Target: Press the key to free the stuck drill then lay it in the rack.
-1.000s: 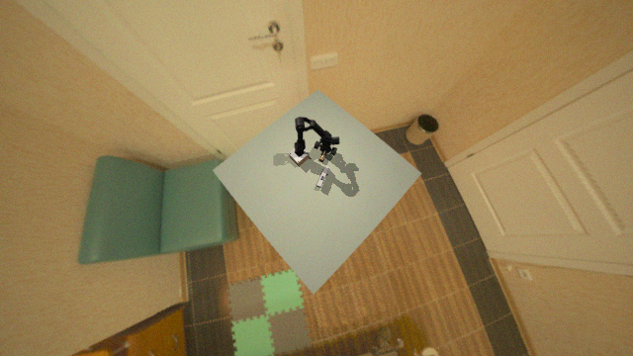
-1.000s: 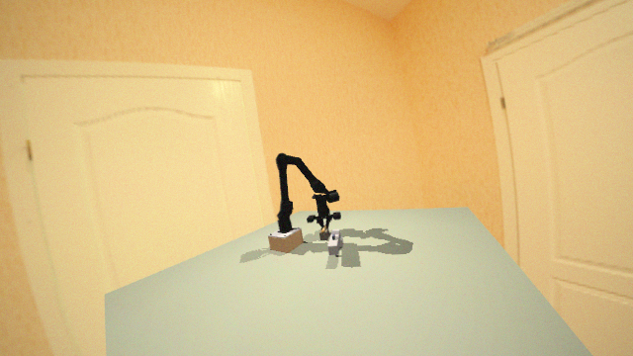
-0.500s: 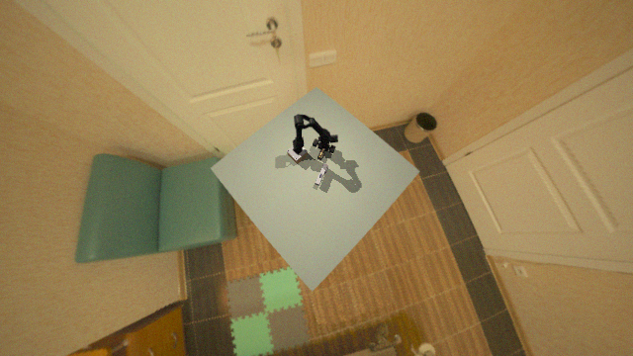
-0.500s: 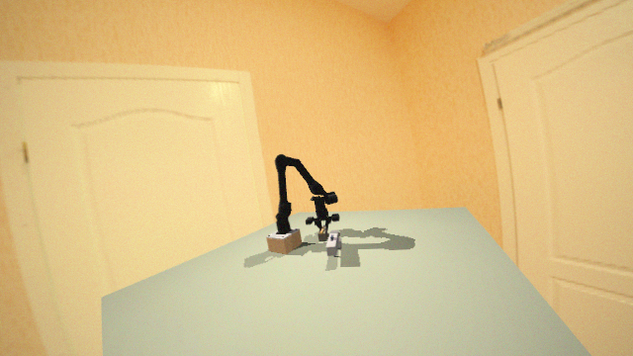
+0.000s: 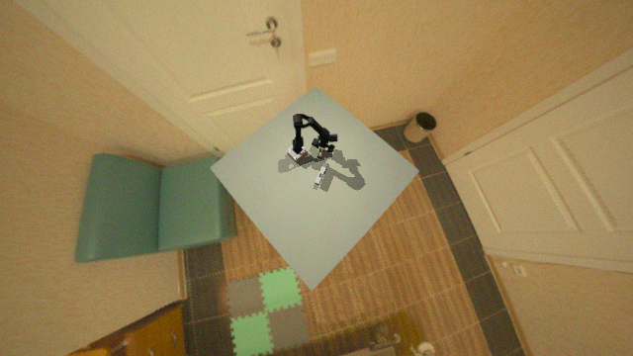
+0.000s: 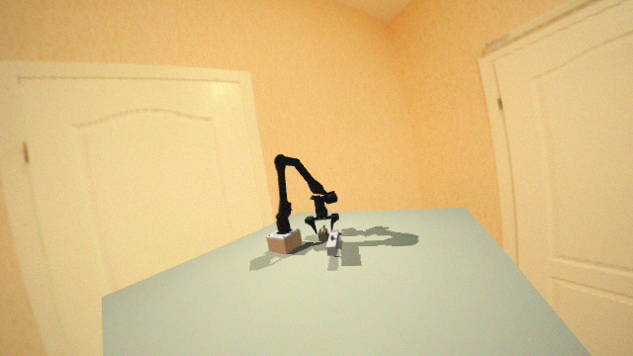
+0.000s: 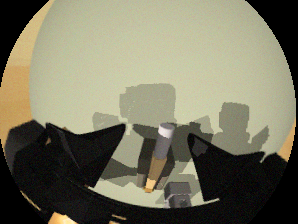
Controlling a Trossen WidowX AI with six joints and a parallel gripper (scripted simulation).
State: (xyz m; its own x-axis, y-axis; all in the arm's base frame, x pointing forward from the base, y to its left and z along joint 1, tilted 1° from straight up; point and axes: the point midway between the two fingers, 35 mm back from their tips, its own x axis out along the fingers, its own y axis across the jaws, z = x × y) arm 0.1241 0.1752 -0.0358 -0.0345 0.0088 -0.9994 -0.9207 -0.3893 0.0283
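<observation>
Now: the drill 2 cm ahead of my gripper tip, 3 cm to the right of it and 3 cm above it. From my gripper tip the other things lie so: small grey-brown block 2 cm ahead, 5 cm to the right, 1 cm above.
</observation>
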